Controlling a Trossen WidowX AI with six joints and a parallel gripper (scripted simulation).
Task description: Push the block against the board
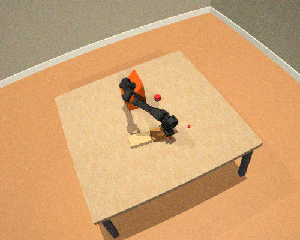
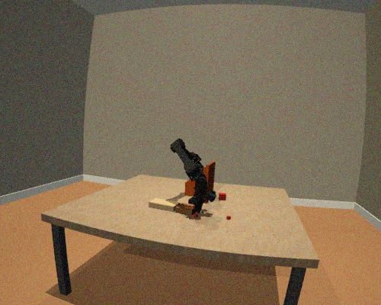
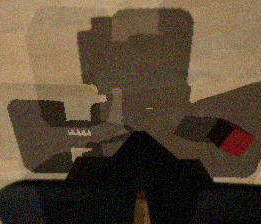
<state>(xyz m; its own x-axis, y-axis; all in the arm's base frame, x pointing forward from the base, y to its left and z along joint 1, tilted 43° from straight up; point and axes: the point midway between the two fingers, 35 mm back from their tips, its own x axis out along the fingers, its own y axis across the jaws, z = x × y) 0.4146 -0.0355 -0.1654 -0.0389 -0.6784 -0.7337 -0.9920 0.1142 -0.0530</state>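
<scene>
Now: the square block 70 mm to the right of my gripper tip, 10 mm behind it and 10 mm above it. From my gripper tip the other things lie so: board 210 mm to the right, 30 mm behind, 10 mm above.
</scene>
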